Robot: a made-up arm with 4 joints. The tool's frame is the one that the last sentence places.
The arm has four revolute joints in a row. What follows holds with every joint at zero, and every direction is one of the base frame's. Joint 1 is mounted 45 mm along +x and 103 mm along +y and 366 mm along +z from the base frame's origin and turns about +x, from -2.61 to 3.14 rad. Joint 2 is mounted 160 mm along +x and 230 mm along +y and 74 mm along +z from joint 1 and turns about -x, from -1.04 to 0.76 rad. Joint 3 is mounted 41 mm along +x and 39 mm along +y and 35 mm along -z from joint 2 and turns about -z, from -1.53 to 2.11 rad. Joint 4 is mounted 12 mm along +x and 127 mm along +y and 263 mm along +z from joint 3 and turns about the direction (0.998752, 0.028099, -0.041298), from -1.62 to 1.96 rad. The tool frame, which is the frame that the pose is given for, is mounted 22 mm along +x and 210 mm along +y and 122 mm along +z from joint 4; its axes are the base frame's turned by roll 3.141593, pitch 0 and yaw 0 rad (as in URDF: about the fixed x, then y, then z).
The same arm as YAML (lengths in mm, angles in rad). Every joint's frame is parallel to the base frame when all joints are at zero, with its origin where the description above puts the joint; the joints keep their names.
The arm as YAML. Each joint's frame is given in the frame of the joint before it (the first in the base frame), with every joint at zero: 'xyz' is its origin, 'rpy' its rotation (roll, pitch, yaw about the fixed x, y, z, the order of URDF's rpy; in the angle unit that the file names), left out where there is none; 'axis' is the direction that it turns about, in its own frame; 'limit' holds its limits. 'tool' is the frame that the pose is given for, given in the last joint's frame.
units:
  length: mm
  angle: rad
joints:
  - name: joint 1
    type: revolute
    origin:
      xyz: [45.0, 103.0, 366.0]
    axis: [1.0, 0.0, 0.0]
    limit:
      lower: -2.61
      upper: 3.14
  - name: joint 2
    type: revolute
    origin:
      xyz: [160.0, 230.0, 74.0]
    axis: [-1.0, 0.0, 0.0]
    limit:
      lower: -1.04
      upper: 0.76
  - name: joint 3
    type: revolute
    origin:
      xyz: [41.0, 39.0, -35.0]
    axis: [0.0, 0.0, -1.0]
    limit:
      lower: -1.53
      upper: 2.11
  - name: joint 4
    type: revolute
    origin:
      xyz: [12.0, 127.0, 263.0]
    axis: [0.998752, 0.028099, -0.041298]
    limit:
      lower: -1.62
      upper: 1.96
tool:
  origin:
    xyz: [22.0, 210.0, 122.0]
    rpy: [-3.1416, 0.0, 0.0]

